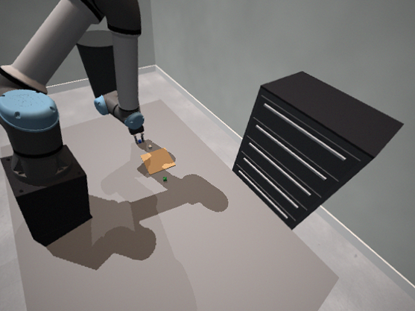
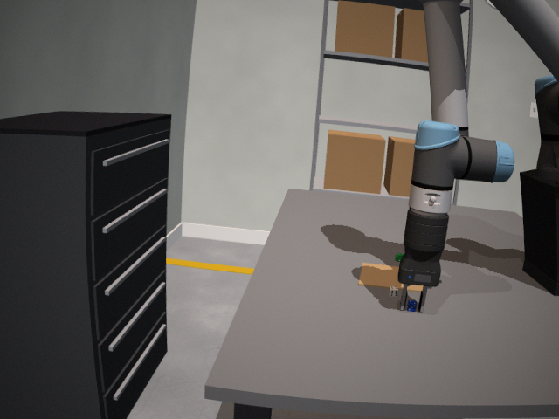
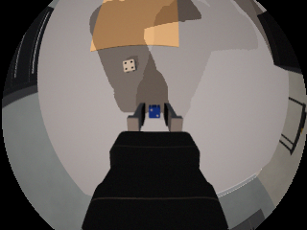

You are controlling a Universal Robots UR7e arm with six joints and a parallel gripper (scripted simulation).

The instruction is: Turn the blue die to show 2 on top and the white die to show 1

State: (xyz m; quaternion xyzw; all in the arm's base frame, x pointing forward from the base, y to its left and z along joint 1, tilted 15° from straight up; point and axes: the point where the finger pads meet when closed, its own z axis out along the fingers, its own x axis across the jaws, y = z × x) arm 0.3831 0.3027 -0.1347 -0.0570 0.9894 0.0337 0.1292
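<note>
My gripper is now 1 cm above the blue die. Also, from my hand: orange mat (16 cm to the right, 6 cm ahead, 2 cm below); then green die (30 cm to the right, 5 cm ahead, 1 cm below); then white die (6 cm to the right, 4 cm ahead, 1 cm below).
</note>
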